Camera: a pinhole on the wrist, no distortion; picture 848 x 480 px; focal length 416.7 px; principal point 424.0 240.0 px. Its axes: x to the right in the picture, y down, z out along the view. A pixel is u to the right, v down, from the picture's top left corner.
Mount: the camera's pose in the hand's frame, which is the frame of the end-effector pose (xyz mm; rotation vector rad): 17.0 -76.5 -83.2 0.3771 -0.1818 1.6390
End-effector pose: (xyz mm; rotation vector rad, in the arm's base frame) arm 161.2 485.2 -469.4 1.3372 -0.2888 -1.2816
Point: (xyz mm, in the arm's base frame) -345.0 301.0 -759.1
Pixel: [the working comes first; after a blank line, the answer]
In the camera's frame: -179.9 4.6 592.1

297.4 243.3
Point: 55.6 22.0 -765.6
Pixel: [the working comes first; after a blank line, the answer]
In the camera's frame: -4.9 -407.7 397.9

outside the picture
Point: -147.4 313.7 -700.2
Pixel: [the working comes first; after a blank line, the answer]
In the camera's frame: -95.9 -58.4 414.2

327.5 181.3
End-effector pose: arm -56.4 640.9 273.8 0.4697 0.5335 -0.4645
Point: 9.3 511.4 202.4
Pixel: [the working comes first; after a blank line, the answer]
In the camera's frame: 23.1 -96.7 133.1

outside the picture
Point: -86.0 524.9 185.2
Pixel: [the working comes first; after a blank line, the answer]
In the camera's frame: -33.8 -31.5 87.5

263.2 89.9
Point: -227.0 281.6 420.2
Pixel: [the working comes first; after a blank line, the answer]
In the camera's frame: -118.0 186.2 370.0

291.1 449.7
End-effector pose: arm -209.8 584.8 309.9 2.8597 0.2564 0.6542
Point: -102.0 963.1 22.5
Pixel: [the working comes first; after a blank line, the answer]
In the camera's frame: -207.3 30.9 425.8

221.1 270.2
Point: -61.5 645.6 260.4
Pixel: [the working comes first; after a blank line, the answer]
In the camera's frame: 80.3 -89.3 177.1

613.1 29.7
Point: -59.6 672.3 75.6
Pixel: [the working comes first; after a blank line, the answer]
In the camera's frame: 77.2 2.4 339.7

518.8 242.9
